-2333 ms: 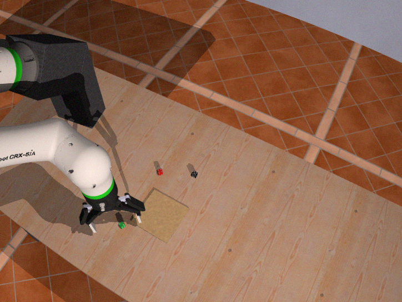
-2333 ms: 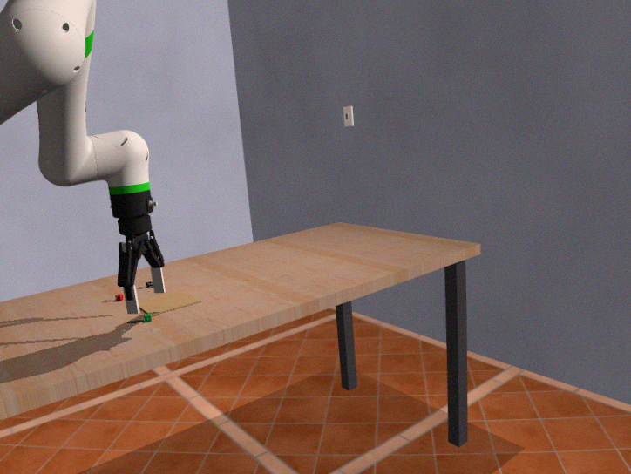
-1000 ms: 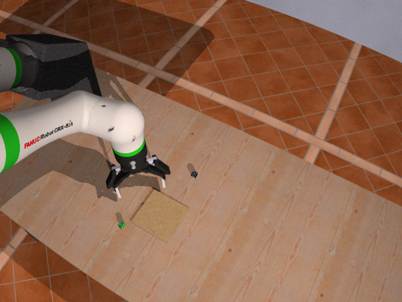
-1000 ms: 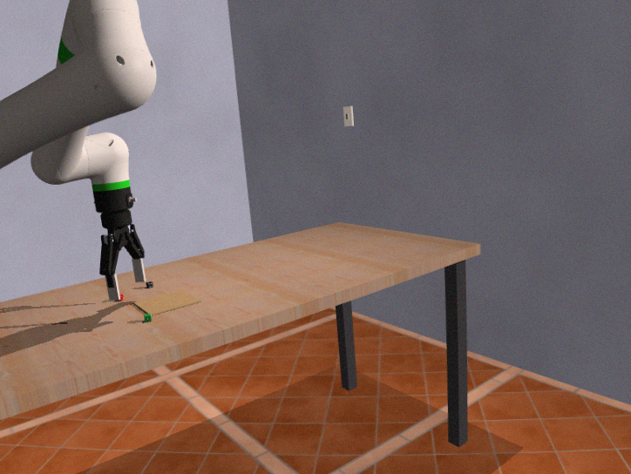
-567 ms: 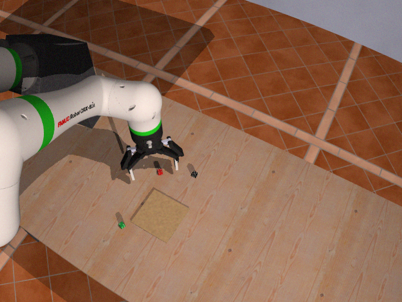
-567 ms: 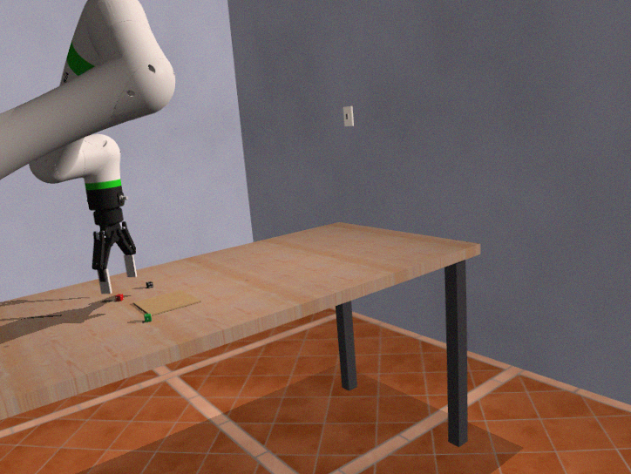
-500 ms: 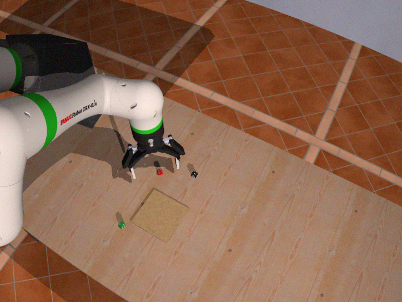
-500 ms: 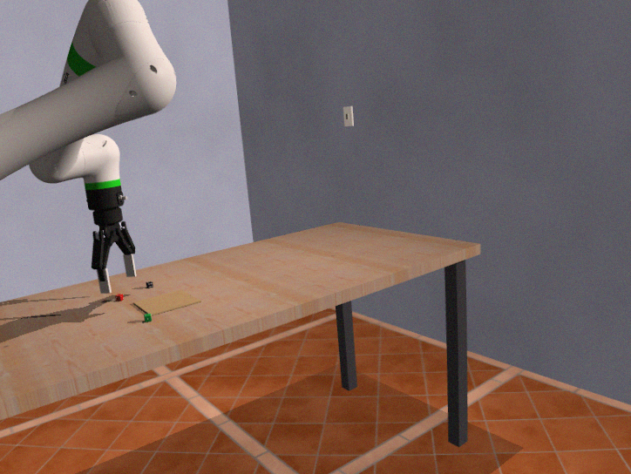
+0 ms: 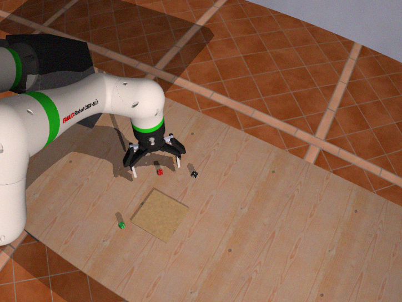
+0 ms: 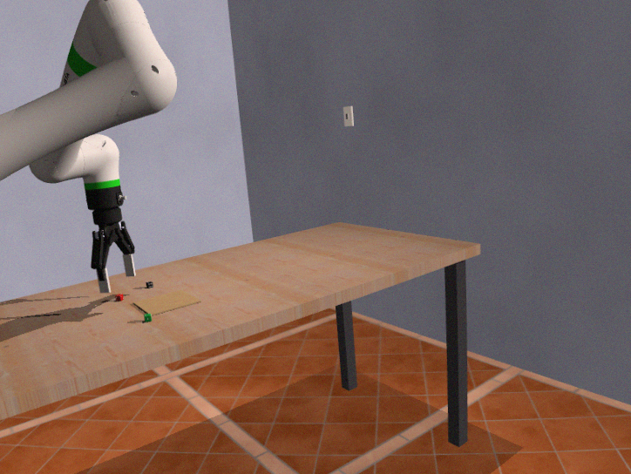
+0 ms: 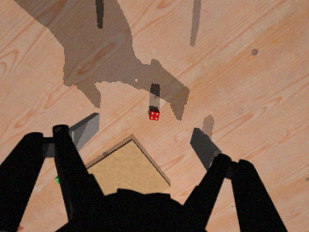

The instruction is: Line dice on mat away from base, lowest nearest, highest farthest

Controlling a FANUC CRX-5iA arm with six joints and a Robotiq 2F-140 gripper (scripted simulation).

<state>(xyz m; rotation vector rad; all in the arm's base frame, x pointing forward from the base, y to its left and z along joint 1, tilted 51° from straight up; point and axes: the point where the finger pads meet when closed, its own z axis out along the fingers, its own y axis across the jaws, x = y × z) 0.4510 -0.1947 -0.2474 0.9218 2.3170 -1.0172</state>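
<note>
Now: the red die 50 mm below my hand and 20 mm to the left of it. The rest, counted from my hand: green die (220 mm to the right, 50 mm below, 10 mm behind); tan mat (120 mm to the right, 80 mm ahead, 60 mm below); black die (110 mm ahead, 60 mm to the left, 50 mm below).
</note>
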